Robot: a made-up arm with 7 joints. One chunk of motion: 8 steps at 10 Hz.
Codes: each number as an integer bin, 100 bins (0 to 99) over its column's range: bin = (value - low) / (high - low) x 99, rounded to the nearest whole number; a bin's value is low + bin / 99 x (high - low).
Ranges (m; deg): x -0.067..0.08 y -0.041..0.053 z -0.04..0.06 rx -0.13..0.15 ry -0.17..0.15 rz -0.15..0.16
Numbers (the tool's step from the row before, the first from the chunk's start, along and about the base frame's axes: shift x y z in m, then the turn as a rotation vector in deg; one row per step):
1: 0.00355 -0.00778 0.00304 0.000 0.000 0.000
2: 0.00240 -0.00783 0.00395 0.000 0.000 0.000
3: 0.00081 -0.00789 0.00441 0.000 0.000 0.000
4: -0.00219 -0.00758 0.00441 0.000 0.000 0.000
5: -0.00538 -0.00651 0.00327 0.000 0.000 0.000
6: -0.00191 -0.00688 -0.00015 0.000 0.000 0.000
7: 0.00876 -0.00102 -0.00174 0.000 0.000 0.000
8: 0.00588 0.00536 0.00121 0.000 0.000 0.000
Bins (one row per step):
1: 48 35 43 46 53 48
2: 47 35 44 46 53 48
3: 46 35 44 46 53 48
4: 44 35 44 46 53 48
5: 41 36 43 46 53 48
6: 44 36 39 46 53 48
7: 51 42 38 46 53 48
8: 49 49 41 46 53 48

